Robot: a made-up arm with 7 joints.
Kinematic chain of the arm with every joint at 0, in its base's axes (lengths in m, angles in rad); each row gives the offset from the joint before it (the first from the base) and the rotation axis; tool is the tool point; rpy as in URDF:
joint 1: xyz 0 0 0.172 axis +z
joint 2: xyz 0 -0.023 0.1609 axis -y
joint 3: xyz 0 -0.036 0.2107 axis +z
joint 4: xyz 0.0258 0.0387 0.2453 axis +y
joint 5: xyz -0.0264 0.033 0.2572 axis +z
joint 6: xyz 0 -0.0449 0.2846 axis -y
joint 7: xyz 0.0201 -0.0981 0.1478 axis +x
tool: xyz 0 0 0 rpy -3.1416 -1.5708 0
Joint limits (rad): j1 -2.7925..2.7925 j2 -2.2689..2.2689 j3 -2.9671..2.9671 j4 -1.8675..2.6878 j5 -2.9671..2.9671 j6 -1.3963..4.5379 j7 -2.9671..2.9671
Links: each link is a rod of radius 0.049 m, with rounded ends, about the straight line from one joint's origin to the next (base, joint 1, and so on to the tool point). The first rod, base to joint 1, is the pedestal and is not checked.
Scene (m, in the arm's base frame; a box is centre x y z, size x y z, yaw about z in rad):
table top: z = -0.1
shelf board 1: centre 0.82 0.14 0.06 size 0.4 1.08 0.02 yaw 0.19
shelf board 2: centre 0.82 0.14 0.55 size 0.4 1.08 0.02 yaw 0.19
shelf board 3: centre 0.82 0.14 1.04 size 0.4 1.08 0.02 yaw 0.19
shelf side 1: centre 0.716 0.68 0.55 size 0.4 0.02 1 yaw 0.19
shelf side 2: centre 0.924 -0.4 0.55 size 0.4 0.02 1 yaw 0.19
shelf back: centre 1.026 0.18 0.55 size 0.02 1.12 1 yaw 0.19
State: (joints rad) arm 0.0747 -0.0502 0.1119 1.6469 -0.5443 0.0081 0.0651
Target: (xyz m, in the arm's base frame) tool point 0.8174 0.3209 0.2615
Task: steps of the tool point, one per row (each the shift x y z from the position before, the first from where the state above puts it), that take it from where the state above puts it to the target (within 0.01 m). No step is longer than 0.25 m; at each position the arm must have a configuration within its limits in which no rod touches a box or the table.
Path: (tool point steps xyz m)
1: -0.1040 -0.0224 0.0222
2: -0.1031 -0.0191 -0.0004
3: -0.0972 -0.0170 -0.0218
4: 0.0767 0.1084 -0.1737
5: -0.0042 0.1047 -0.1811
6: -0.0750 0.0766 -0.1673
7: 0.1246 0.0523 0.0148
8: 0.1295 0.0224 -0.0003
9: 0.1235 -0.0021 -0.0145

